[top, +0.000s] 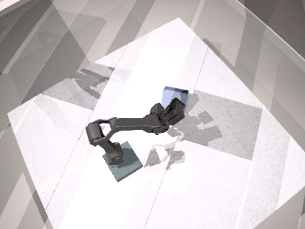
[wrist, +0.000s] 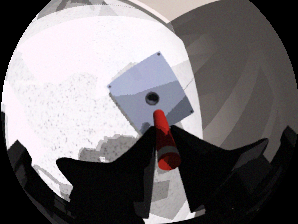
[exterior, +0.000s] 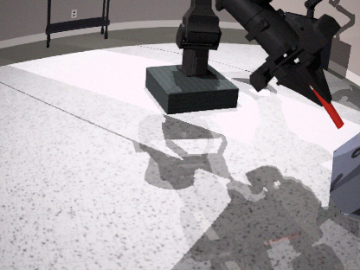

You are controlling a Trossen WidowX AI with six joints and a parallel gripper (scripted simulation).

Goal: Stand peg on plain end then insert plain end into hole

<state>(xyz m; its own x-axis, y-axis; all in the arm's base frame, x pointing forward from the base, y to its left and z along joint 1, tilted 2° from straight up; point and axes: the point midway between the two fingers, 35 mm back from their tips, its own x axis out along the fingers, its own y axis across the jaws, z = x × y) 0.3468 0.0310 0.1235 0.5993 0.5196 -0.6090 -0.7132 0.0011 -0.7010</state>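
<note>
The grey-blue sloped panel lies 70 mm ahead of my gripper tip, 70 mm to the left of it and 80 mm below it. Also, from my gripper tip: red peg (10 mm behind, 10 mm to the right, 10 mm above).
</note>
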